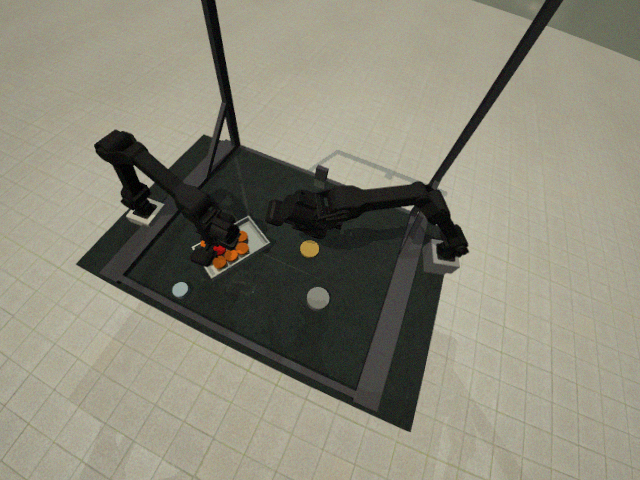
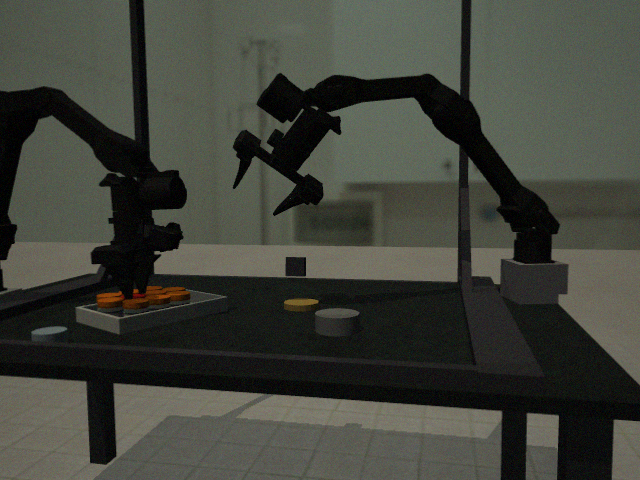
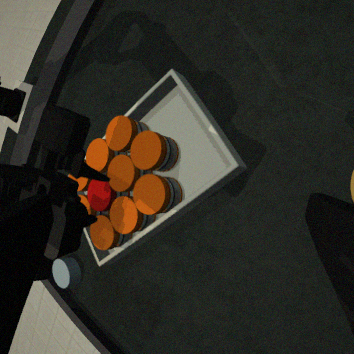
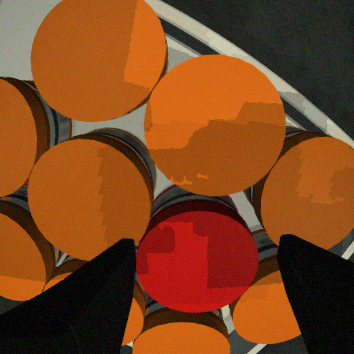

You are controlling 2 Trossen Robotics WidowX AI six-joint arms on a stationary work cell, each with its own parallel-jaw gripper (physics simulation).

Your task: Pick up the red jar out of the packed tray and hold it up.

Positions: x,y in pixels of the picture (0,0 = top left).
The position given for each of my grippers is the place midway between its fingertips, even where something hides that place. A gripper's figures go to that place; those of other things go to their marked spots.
Labels:
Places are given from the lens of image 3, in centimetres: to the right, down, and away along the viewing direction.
my left gripper [image 3: 181,207]: 0, 1, 9
my right gripper [image 3: 101,198]: -10, 3, 35
red jar [image 3: 100,195]: -10, 2, 35

